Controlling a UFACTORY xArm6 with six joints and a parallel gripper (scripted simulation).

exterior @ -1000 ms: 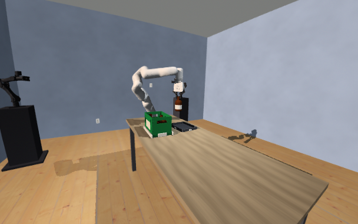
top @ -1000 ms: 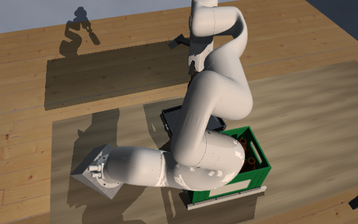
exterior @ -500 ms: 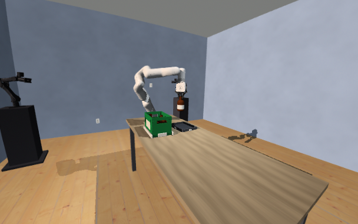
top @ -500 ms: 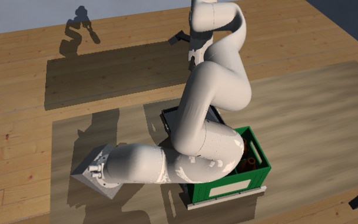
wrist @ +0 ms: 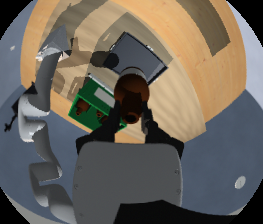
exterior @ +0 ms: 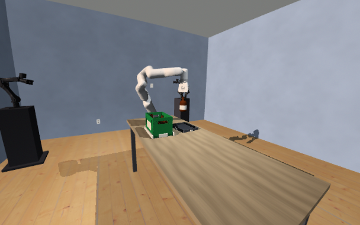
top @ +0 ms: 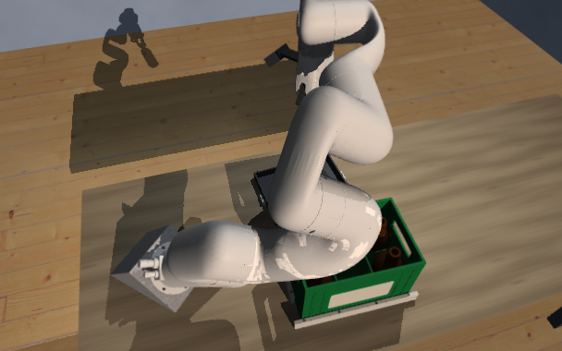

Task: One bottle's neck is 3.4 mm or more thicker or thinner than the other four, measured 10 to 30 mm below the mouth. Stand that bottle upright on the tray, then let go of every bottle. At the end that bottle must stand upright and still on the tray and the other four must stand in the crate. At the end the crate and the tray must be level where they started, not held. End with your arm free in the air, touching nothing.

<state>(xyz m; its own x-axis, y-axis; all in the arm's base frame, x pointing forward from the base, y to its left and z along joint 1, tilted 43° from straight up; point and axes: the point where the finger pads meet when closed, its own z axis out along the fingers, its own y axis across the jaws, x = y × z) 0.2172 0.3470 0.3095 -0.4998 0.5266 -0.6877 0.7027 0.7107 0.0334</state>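
My hand is 1 cm short of the dark tray, 1 cm to the right of it and 32 cm above it. Round my hand: green crate: 2 cm behind, 28 cm to the right, 25 cm below.
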